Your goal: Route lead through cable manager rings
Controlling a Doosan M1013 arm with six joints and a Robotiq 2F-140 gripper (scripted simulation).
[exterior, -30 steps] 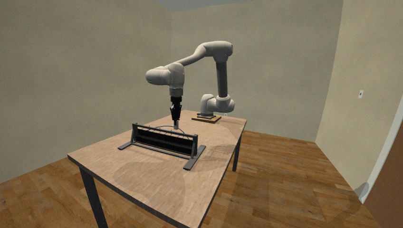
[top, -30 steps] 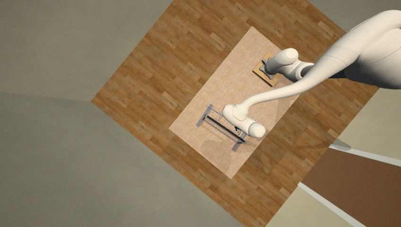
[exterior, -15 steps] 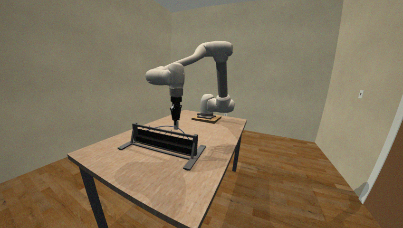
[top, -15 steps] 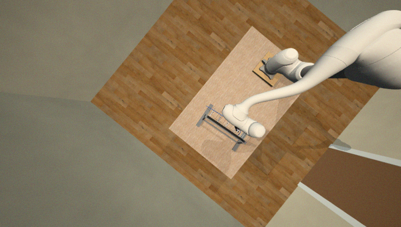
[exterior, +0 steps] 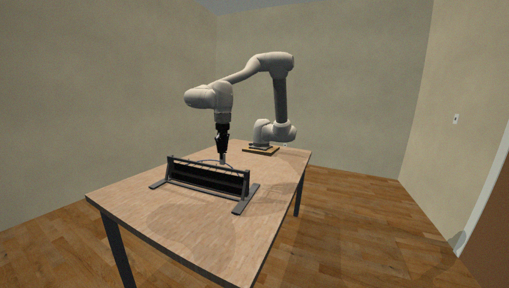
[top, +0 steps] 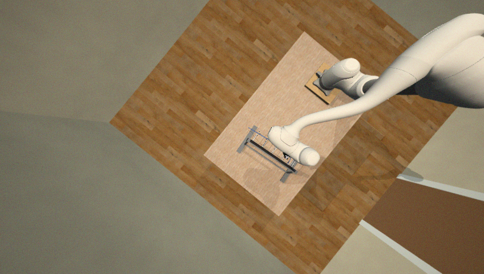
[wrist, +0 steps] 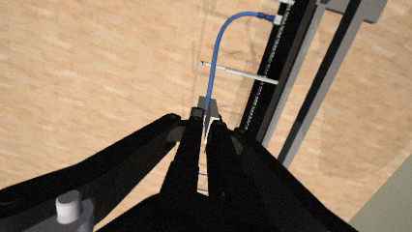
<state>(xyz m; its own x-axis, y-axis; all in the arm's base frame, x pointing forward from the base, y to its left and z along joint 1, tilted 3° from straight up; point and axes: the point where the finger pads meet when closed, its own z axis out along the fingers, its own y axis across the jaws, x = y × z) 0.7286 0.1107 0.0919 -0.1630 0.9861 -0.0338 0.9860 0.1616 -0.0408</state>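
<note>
The rack is 110 mm ahead of my hand, 30 mm to the right of it and 70 mm below it.
</note>
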